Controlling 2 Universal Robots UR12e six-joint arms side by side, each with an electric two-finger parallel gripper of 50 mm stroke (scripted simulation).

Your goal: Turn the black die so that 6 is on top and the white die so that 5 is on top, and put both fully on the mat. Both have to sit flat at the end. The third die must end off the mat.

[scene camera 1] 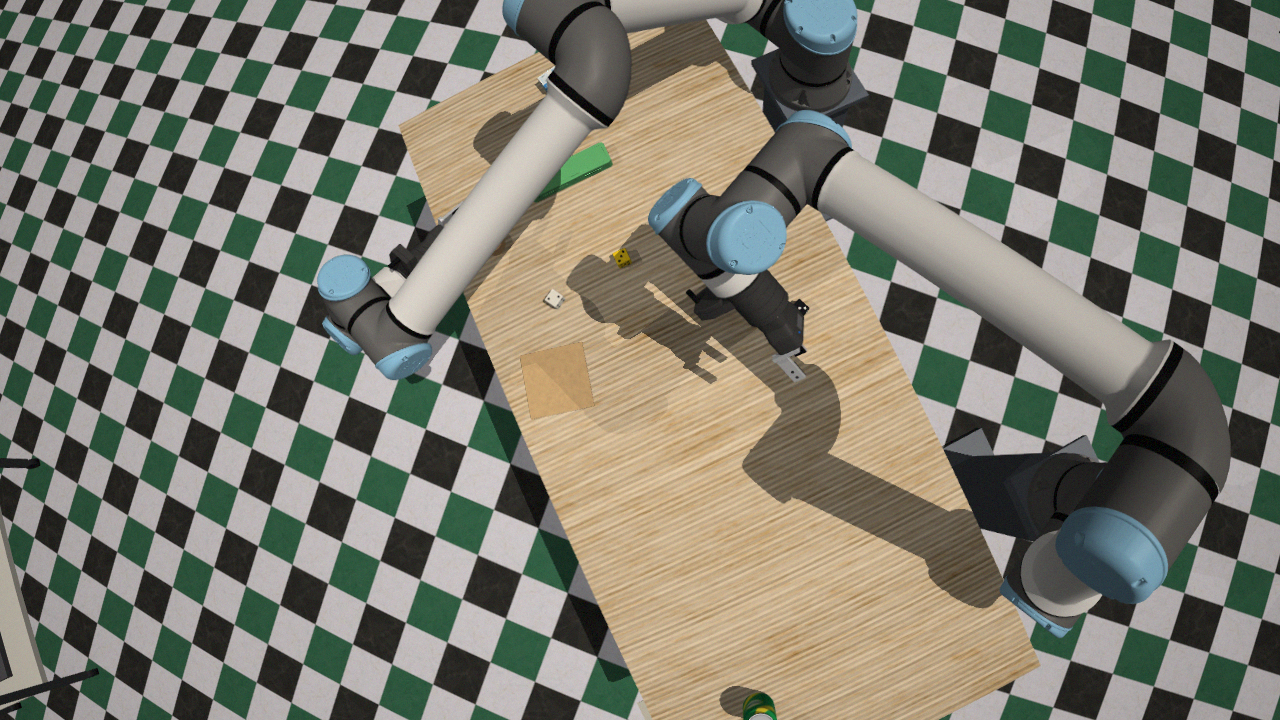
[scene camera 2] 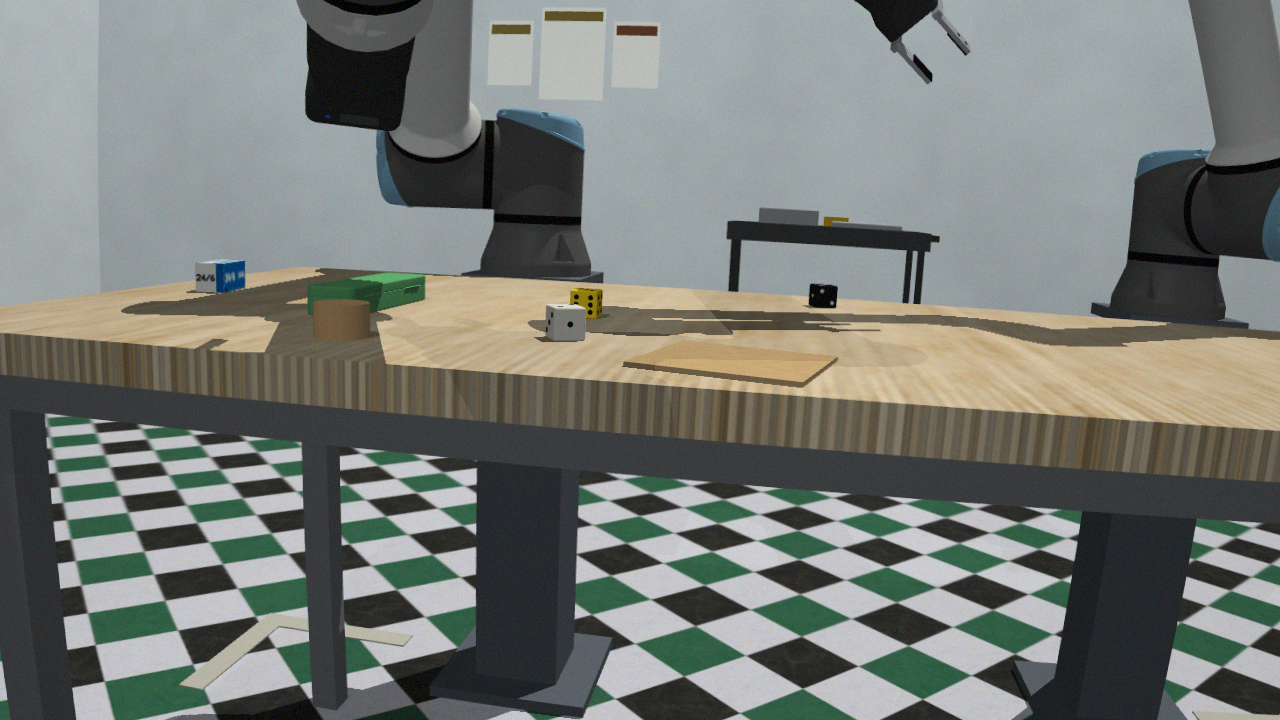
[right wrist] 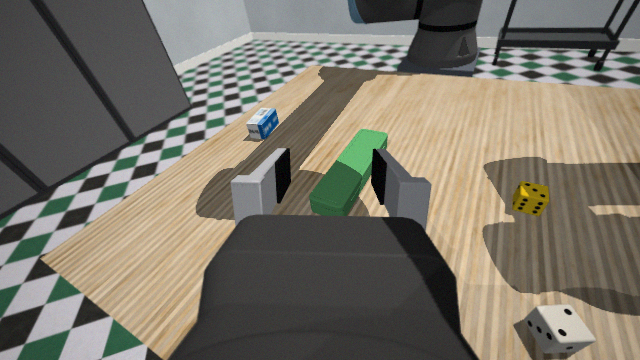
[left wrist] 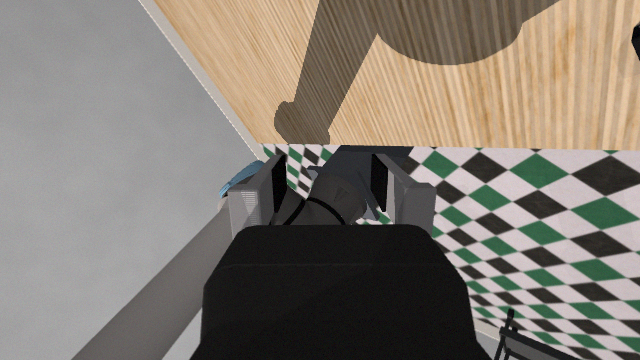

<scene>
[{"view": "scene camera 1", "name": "my left gripper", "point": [800,365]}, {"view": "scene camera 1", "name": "green box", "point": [584,164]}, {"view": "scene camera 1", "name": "tan mat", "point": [556,380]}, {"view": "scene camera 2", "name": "my left gripper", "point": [948,65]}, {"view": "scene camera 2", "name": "my right gripper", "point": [354,114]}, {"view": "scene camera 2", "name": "yellow die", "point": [591,299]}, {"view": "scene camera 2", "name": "white die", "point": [564,322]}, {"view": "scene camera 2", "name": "green box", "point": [386,290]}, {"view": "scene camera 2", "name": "tan mat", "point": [796,369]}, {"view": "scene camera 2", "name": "brown cylinder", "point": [339,319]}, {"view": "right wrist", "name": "my right gripper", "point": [330,165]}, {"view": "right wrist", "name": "yellow die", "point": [530,198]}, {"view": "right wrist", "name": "white die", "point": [551,324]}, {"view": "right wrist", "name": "green box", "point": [335,194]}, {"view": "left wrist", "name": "my left gripper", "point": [328,172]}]
</scene>
